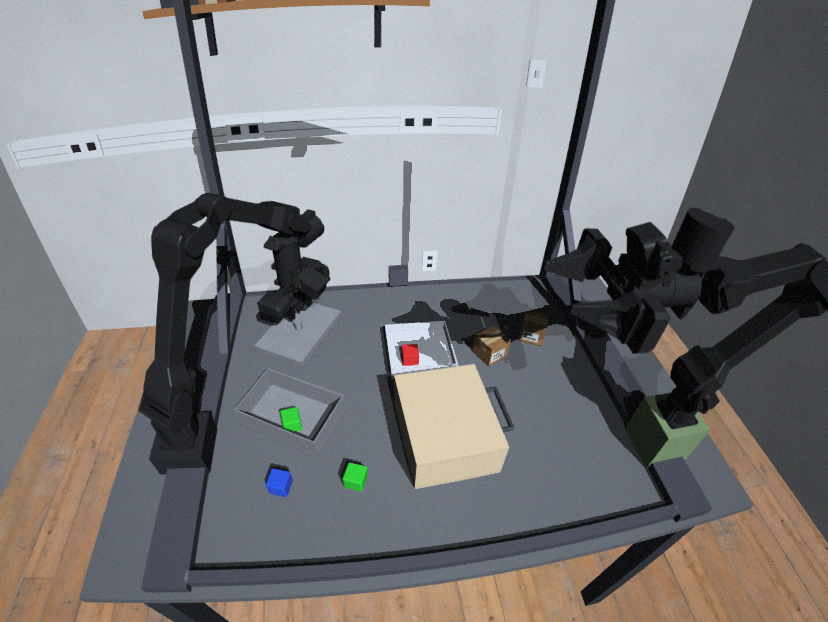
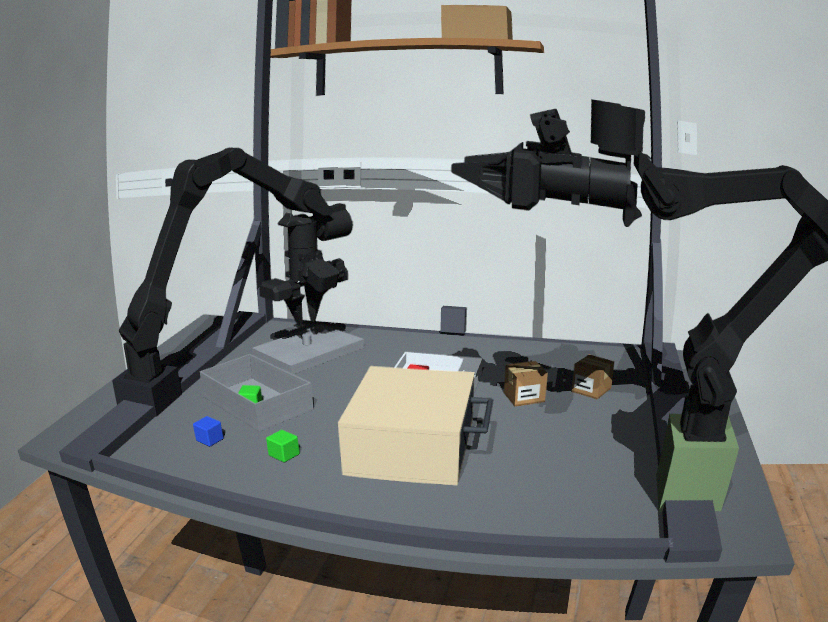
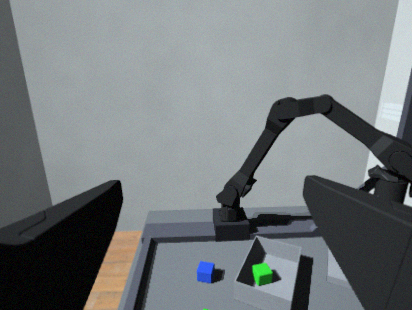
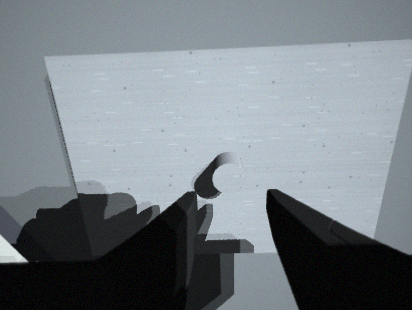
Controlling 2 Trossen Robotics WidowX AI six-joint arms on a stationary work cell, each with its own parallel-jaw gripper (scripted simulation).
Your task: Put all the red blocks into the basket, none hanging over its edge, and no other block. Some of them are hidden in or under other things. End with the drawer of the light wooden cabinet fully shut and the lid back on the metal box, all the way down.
Note:
In view: the left gripper [image 1: 556,286], the right gripper [image 2: 306,323], a grey lid [image 1: 293,341], a light wooden cabinet [image 2: 402,424], a green block [image 2: 282,445] and a white basket [image 1: 435,349].
The grey lid shows as well in image 2 [image 2: 294,353] and in image 4 [image 4: 318,122]. The light wooden cabinet shows as well in image 1 [image 1: 450,431]. The white basket is seen too in image 2 [image 2: 435,362]. Image 3 misses the light wooden cabinet: it is out of frame. Image 4 does not show the light wooden cabinet: it is out of frame.

